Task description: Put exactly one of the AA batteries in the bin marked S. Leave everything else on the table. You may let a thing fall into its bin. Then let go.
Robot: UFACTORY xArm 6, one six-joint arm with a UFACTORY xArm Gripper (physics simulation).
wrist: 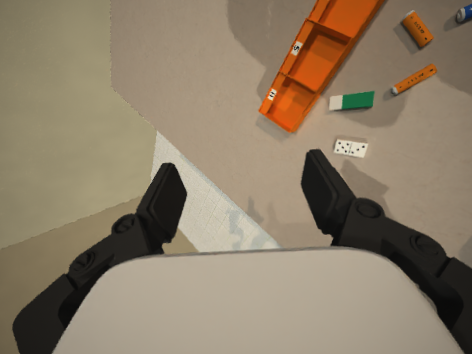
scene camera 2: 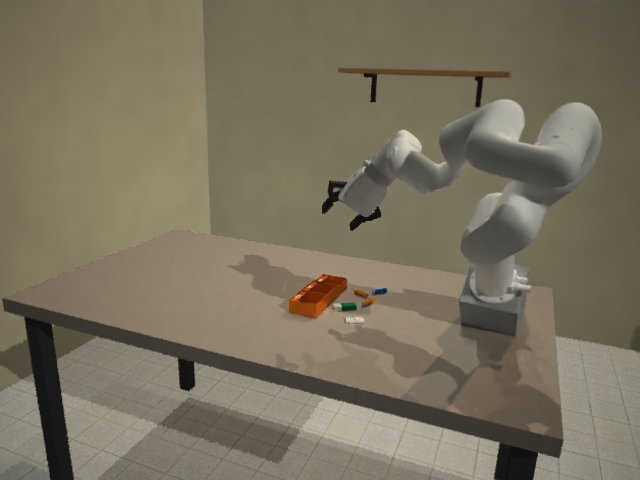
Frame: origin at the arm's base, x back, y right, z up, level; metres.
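Where they show: gripper, fingertip midpoint: (wrist: 240, 173) (scene camera 2: 337, 219); arm's base at its link origin: (scene camera 2: 494, 284).
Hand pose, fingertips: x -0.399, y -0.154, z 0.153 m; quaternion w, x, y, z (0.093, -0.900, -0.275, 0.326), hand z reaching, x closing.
Note:
Each offset is from my fingertips to the top centre of the thing. "*": to the spot under its first point. Level surfaces: height alone.
An orange three-compartment tray @[dx -0.095, dy +0.097, dz -0.251 m] (scene camera 2: 303, 308) (wrist: 289, 127) stands on the table. In the wrist view its middle bin @[* dx -0.092, dy +0.101, dz -0.283 m] (wrist: 318, 59) bears a label that looks like S. Two orange batteries lie beside the tray: a thicker one @[dx +0.002, dy +0.192, dz -0.276 m] (scene camera 2: 360, 292) (wrist: 417, 30) and a slimmer one @[dx +0.048, dy +0.141, dz -0.276 m] (scene camera 2: 369, 302) (wrist: 415, 78). A blue battery @[dx +0.045, dy +0.239, dz -0.276 m] (scene camera 2: 379, 291) (wrist: 465, 14) lies near them, cut off in the wrist view. The print is too small to tell which are AA. My gripper (scene camera 2: 338, 219) (wrist: 240, 173) is open and empty, high above the table, tilted, away from the batteries.
A green and white block @[dx +0.001, dy +0.076, dz -0.277 m] (scene camera 2: 345, 306) (wrist: 352, 101) lies between the tray and the slimmer orange battery. A white domino @[dx +0.060, dy +0.016, dz -0.283 m] (scene camera 2: 354, 320) (wrist: 351, 148) lies near the tray's end. A wall shelf (scene camera 2: 423, 72) hangs behind the arm. The table @[dz -0.290 m] (scene camera 2: 155, 289) has its edge below the gripper in the wrist view.

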